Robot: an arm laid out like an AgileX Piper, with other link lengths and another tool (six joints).
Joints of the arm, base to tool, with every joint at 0 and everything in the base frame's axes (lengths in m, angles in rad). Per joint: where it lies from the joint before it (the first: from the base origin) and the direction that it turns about. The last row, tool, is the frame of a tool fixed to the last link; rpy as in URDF.
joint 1: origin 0 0 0.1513 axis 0 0 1
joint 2: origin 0 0 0 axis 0 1 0
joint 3: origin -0.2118 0 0.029 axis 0 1 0
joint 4: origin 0.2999 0 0.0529 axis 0.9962 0 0.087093
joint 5: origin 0 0 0 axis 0 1 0
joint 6: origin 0.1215 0 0.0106 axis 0.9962 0 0.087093
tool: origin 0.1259 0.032 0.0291 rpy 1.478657 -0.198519 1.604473
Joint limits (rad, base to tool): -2.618..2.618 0..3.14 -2.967..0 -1.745..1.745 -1.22..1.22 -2.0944..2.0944
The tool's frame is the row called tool.
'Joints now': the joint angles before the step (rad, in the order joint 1, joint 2, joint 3, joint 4, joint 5, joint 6). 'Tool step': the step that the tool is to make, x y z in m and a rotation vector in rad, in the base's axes. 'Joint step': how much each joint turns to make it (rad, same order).
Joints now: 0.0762 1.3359 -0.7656 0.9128 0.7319 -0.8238
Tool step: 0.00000 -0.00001 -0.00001 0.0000 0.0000 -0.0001
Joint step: 0.0000 -0.0001 0.0001 0.0000 -0.0001 0.0001
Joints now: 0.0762 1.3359 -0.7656 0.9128 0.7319 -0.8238
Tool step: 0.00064 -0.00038 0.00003 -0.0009 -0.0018 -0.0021
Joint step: -0.0001 0.0001 0.0000 0.0000 -0.0029 0.0000
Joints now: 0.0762 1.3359 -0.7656 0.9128 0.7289 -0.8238
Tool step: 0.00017 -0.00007 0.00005 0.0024 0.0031 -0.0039
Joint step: 0.0000 0.0000 0.0001 0.0001 0.0000 0.0054
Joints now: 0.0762 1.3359 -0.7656 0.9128 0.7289 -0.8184
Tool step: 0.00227 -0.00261 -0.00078 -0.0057 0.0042 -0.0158
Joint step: 0.0000 0.0001 -0.0023 -0.0150 -0.0087 0.0235
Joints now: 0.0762 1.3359 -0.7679 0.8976 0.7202 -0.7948
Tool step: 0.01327 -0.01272 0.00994 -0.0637 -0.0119 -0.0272
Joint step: 0.0000 0.0000 -0.0657 -0.1360 0.0010 0.1192
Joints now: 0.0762 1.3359 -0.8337 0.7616 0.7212 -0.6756
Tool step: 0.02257 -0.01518 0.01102 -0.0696 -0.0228 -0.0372
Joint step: -0.0001 0.0376 -0.0982 -0.1374 -0.0058 0.1134
